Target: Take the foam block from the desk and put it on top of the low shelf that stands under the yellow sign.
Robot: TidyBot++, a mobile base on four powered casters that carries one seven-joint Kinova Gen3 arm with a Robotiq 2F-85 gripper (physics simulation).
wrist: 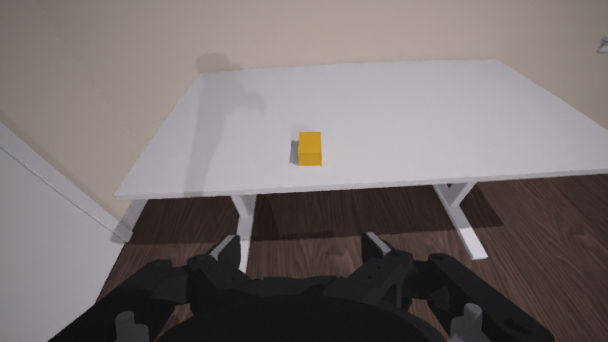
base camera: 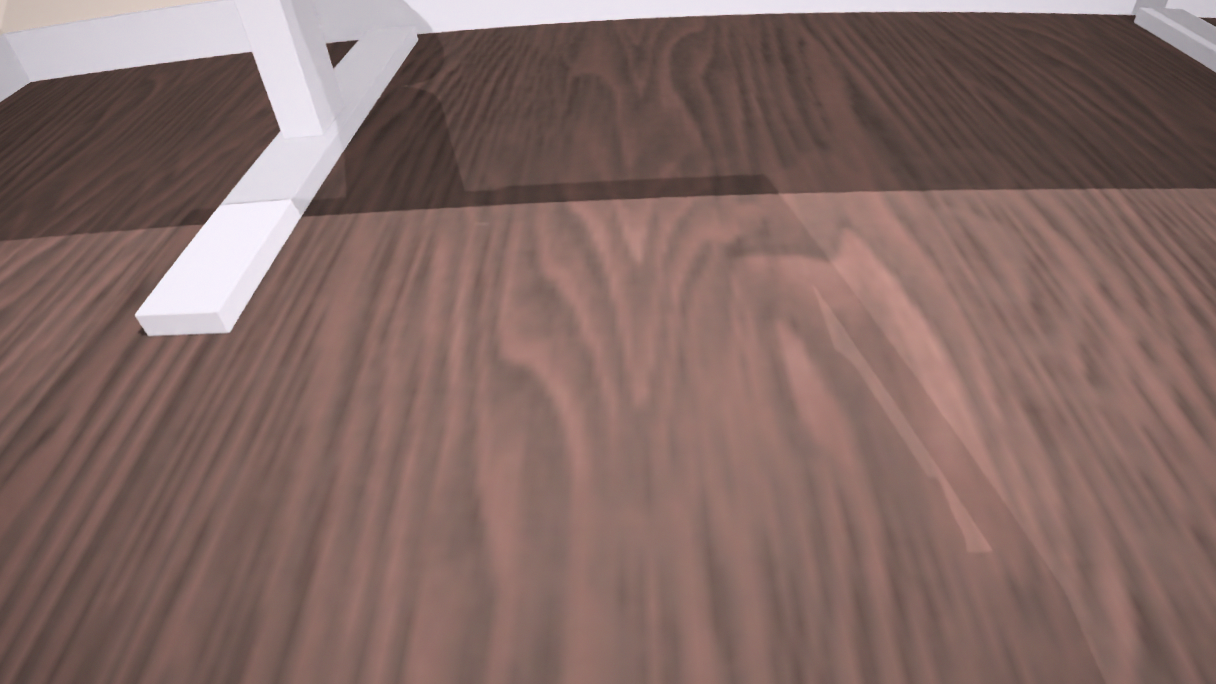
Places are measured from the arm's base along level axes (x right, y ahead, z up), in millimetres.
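Pixels of known places: gripper, fingertip midpoint: (wrist: 301,247).
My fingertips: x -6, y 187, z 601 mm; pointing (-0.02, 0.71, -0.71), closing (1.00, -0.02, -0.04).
Note:
Ahead of a thing's pixels: the offset from my fingertips to its middle. "*": to the spot under its first point. Level surfaces: height alone.
The foam block @(dx +22, dy +397, dz -255 mm) (wrist: 310,149) is a yellow box. It lies on the white desk @(dz -278 mm) (wrist: 400,115) in the wrist view, left of the desk's middle and close to its front edge. My gripper (wrist: 301,247) is open, with its fingers wide apart and nothing between them. In the wrist view it shows below the desk's front edge, apart from the block, which appears straight ahead between the two fingertips. The low shelf and the yellow sign do not show in either view.
A white desk leg with a long foot (base camera: 221,255) stands at the left in the base view, and another foot @(* dx +838, dy +886, dz -981 mm) (base camera: 1181,38) shows at the far right. A white panel (wrist: 45,225) stands left of the desk. A beige wall (wrist: 350,30) rises behind it.

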